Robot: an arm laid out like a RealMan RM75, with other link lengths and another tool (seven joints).
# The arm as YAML. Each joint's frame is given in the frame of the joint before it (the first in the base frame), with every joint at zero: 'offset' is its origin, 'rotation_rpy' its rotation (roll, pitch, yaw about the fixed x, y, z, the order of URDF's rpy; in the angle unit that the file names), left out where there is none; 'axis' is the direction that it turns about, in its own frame. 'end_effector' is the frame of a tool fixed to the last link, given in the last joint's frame.
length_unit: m
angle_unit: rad
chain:
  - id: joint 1
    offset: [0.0, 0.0, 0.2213]
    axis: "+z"
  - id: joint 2
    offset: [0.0, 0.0, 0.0]
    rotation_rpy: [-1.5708, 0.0, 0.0]
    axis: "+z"
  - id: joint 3
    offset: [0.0, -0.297, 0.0]
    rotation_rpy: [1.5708, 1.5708, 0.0]
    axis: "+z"
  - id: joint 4
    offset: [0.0, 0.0, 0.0]
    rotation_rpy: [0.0, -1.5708, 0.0]
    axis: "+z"
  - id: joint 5
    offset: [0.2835, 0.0, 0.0]
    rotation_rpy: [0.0, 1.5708, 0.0]
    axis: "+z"
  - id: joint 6
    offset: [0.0, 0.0, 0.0]
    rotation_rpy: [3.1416, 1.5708, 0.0]
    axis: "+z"
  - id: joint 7
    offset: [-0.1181, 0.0, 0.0]
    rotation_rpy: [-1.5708, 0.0, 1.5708]
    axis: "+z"
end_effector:
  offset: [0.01, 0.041, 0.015]
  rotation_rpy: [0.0, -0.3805, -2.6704]
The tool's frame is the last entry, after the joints.
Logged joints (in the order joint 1, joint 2, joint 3, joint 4, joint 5, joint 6, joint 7), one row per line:
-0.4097 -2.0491 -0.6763 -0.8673 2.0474 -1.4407 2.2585
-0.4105 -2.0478 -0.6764 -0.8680 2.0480 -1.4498 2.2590
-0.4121 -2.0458 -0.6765 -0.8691 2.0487 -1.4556 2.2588
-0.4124 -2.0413 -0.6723 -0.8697 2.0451 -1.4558 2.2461
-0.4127 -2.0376 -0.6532 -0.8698 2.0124 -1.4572 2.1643
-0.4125 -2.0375 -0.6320 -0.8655 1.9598 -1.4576 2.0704
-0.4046 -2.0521 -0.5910 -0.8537 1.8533 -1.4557 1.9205
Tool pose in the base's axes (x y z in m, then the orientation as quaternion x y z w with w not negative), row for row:
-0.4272 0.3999 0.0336 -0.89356 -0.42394 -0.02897 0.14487
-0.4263 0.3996 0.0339 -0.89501 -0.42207 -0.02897 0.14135
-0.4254 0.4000 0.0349 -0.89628 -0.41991 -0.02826 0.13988
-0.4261 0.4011 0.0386 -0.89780 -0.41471 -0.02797 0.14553
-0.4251 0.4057 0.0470 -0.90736 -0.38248 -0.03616 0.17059
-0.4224 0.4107 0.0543 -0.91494 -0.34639 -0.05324 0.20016
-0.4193 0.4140 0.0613 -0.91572 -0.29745 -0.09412 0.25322
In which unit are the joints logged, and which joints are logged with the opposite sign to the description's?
The joints are logged in radians. Opposite sign: joint 3, joint 4, joint 6, joint 7.
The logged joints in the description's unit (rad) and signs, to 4 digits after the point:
-0.4097 -2.0491 0.6763 0.8673 2.0474 1.4407 -2.2585
-0.4105 -2.0478 0.6764 0.8680 2.0480 1.4498 -2.2590
-0.4121 -2.0458 0.6765 0.8691 2.0487 1.4556 -2.2588
-0.4124 -2.0413 0.6723 0.8697 2.0451 1.4558 -2.2461
-0.4127 -2.0376 0.6532 0.8698 2.0124 1.4572 -2.1643
-0.4125 -2.0375 0.6320 0.8655 1.9598 1.4576 -2.0704
-0.4046 -2.0521 0.5910 0.8537 1.8533 1.4557 -1.9205

